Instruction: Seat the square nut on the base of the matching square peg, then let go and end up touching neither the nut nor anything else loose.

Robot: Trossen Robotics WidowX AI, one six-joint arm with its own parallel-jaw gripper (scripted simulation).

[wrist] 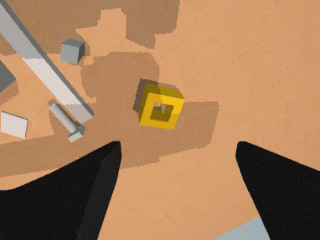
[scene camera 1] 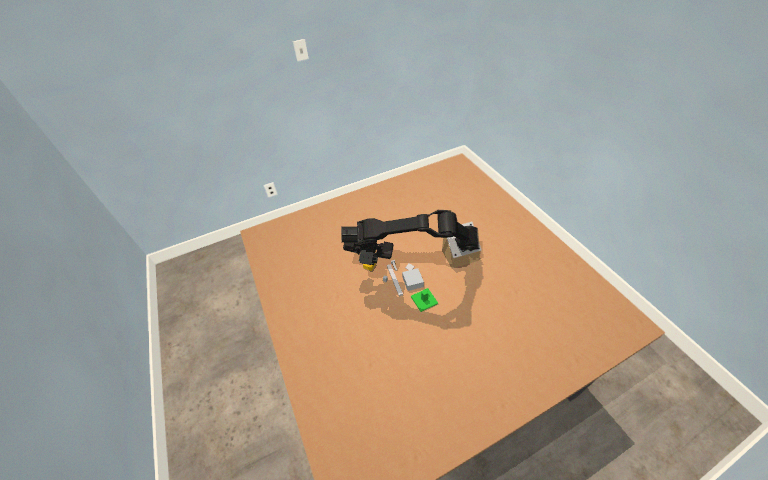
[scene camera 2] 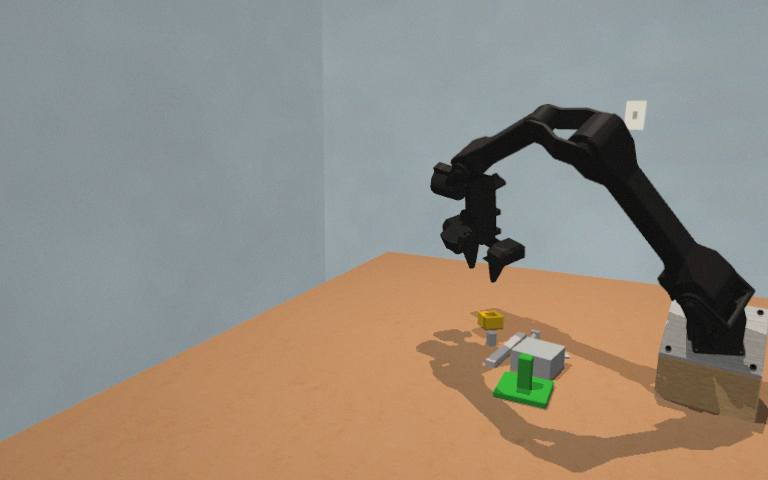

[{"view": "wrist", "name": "my gripper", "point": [179,149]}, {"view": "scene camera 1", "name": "my gripper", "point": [367,255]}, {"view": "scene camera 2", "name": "my gripper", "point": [482,274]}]
